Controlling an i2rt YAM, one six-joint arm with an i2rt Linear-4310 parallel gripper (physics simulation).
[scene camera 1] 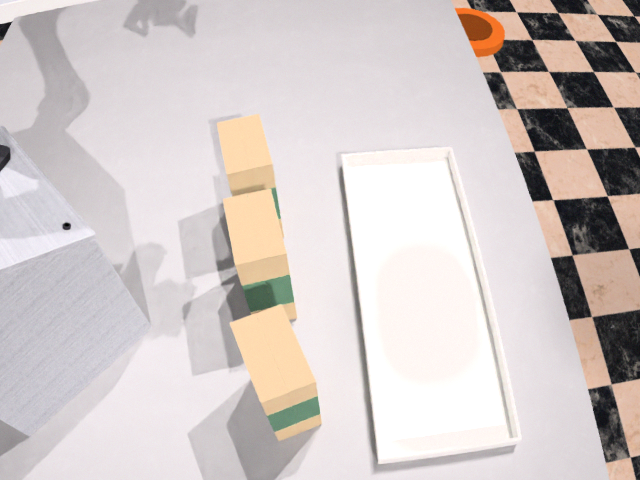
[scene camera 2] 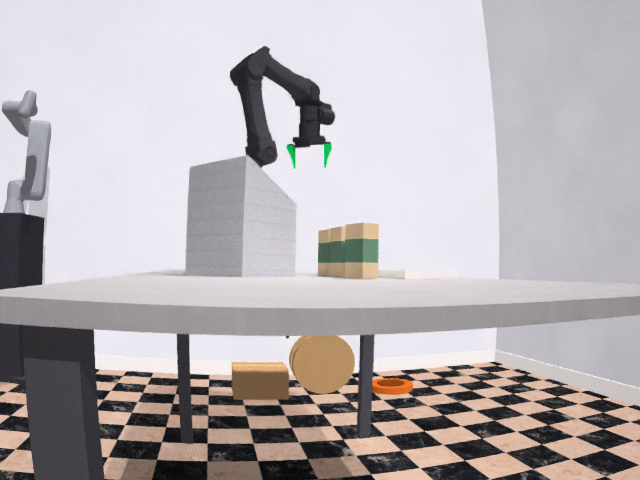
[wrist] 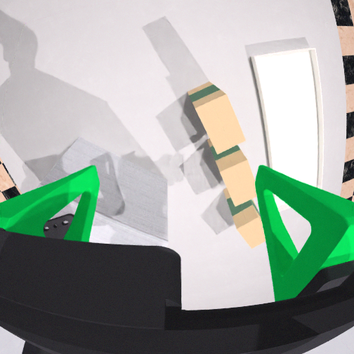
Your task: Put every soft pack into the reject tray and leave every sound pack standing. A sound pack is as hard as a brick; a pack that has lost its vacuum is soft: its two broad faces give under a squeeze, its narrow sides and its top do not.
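Places are measured from the arm's base along level axes (x up, y ahead, z left), in centimetres.
Pixels of known places: gripper, fingertip midpoint: [scene camera 2: 309,168]; arm's base, link origin: [scene camera 2: 242,185].
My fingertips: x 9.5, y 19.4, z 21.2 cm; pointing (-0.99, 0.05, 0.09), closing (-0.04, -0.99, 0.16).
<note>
For each thing: its top centre in the pictures, then the offset to it from my fingertips.
- far pack, top centre: [scene camera 1: 243,142] [scene camera 2: 330,230] dz -4.7, dx -20.1, dy +6.6 cm
- middle pack, top centre: [scene camera 1: 253,225] [scene camera 2: 343,227] dz -15.7, dx -20.1, dy +9.3 cm
- white reject tray, top centre: [scene camera 1: 424,280] [scene camera 2: 402,269] dz -14.4, dx -31.9, dy +27.1 cm
Three tan packs with green bands stand upright in a row: a far pack [scene camera 1: 245,139] [scene camera 2: 323,253] [wrist: 220,122], a middle pack [scene camera 1: 258,232] [scene camera 2: 337,253] [wrist: 237,177] and a near pack [scene camera 1: 276,356] [scene camera 2: 361,250] [wrist: 250,230], which is turned at a slant in scene camera 1. They look alike; softness cannot be seen. The white reject tray [scene camera 1: 447,450] [scene camera 2: 426,274] [wrist: 320,120] lies to their right, with no pack in it. My gripper [scene camera 2: 310,166] [wrist: 176,174] is wide open and empty, high above the table, left of the row in scene camera 2.
A grey block [scene camera 1: 62,320] [scene camera 2: 217,222] [wrist: 140,200] bears the arm, left of the packs. The table's edge [scene camera 2: 310,320] runs across the front in scene camera 2. An orange ring [scene camera 1: 496,43] [scene camera 2: 379,385] lies on the floor beyond the table.
</note>
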